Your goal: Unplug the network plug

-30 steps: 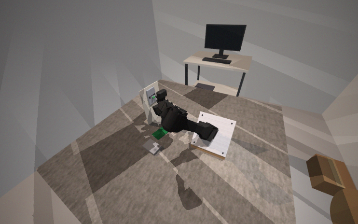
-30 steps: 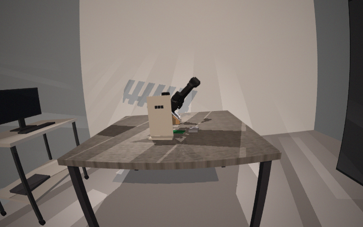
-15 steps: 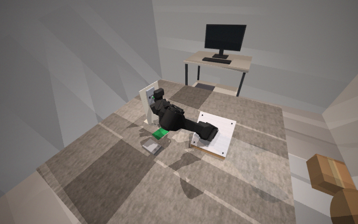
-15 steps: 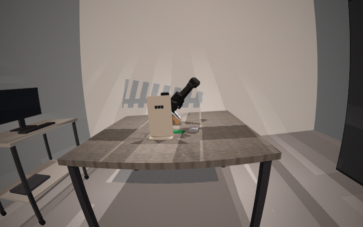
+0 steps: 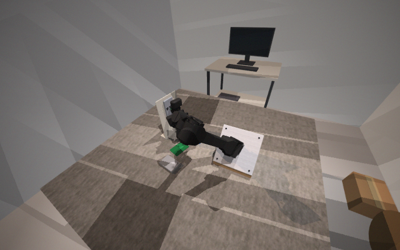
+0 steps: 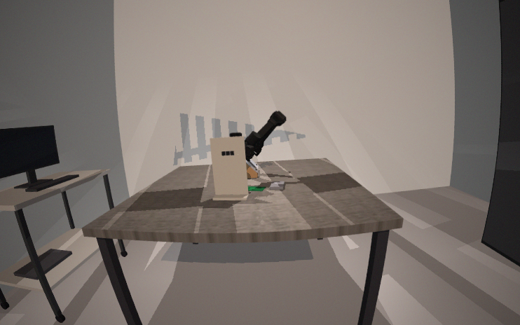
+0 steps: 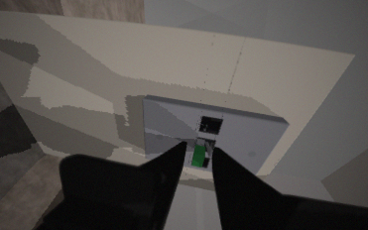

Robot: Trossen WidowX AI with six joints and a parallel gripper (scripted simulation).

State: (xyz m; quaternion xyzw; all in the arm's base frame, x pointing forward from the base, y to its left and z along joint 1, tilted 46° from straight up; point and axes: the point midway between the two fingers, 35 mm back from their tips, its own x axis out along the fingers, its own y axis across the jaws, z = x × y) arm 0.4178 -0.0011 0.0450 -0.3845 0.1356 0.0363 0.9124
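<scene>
Now: gripper tip 220 mm above the blue square, 140 mm past it and 60 mm to the left of it. The rest, counted from my gripper tip: green network plug (right at my gripper tip); then beige panel (80 mm below, 30 mm ahead); then grey block (210 mm to the left, 210 mm below, 150 mm behind).
</scene>
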